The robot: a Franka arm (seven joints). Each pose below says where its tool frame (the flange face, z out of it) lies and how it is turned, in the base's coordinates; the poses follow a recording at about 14 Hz.
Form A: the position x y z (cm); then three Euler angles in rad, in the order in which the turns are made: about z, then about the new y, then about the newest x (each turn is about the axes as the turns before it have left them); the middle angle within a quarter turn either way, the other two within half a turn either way.
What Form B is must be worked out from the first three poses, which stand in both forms.
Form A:
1: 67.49 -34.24 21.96 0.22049 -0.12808 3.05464
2: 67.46 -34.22 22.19 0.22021 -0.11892 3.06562
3: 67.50 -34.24 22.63 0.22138 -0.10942 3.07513
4: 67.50 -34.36 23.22 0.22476 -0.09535 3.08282
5: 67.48 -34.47 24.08 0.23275 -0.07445 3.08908
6: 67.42 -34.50 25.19 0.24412 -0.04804 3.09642
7: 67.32 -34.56 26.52 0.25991 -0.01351 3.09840
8: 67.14 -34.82 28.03 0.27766 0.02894 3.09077
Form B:
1: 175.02 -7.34 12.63 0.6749 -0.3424 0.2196
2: 175.65 -6.81 12.62 0.6746 -0.3422 0.2219
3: 176.19 -6.27 12.68 0.6750 -0.3424 0.2263
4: 176.63 -5.46 12.88 0.6750 -0.3436 0.2322
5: 176.99 -4.27 13.34 0.6748 -0.3447 0.2408
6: 177.41 -2.75 13.99 0.6742 -0.3450 0.2519
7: 177.53 -0.77 14.89 0.6732 -0.3456 0.2652
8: 177.09 1.66 15.91 0.6714 -0.3482 0.2803
